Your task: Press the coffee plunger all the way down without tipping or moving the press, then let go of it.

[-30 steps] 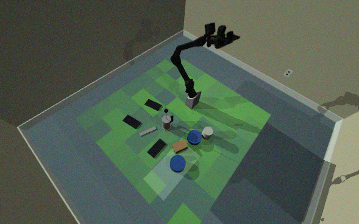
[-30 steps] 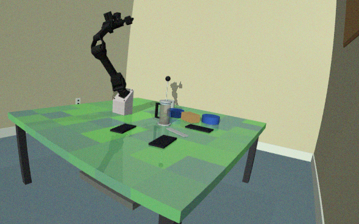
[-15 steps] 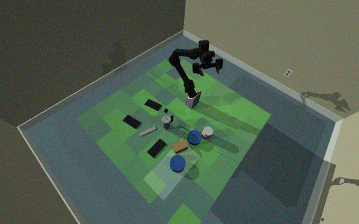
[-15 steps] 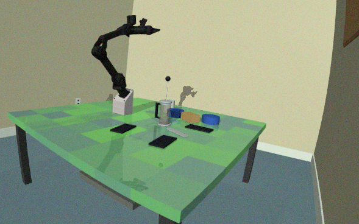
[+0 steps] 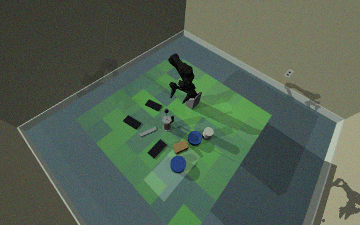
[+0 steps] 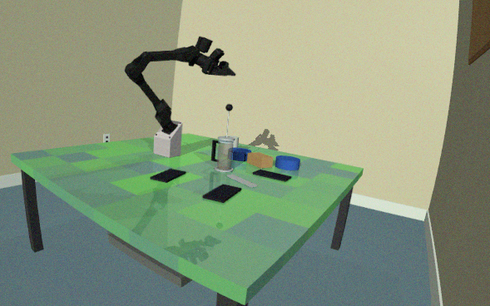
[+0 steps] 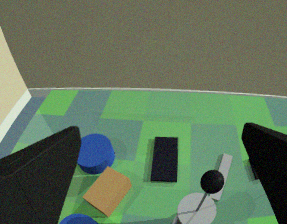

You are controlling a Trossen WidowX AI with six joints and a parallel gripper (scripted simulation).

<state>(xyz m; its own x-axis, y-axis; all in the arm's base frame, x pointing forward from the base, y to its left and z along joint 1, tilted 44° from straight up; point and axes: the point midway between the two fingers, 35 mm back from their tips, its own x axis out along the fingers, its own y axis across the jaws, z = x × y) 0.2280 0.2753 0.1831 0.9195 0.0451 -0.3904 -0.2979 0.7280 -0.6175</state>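
Right now the coffee press is 280 mm below my gripper tip, 50 mm to the right of it and 30 mm ahead of it. Also, from my gripper tip: grey bar (410 mm below, 200 mm ahead, 120 mm to the right); tan block (380 mm below, 170 mm to the left, 80 mm ahead).
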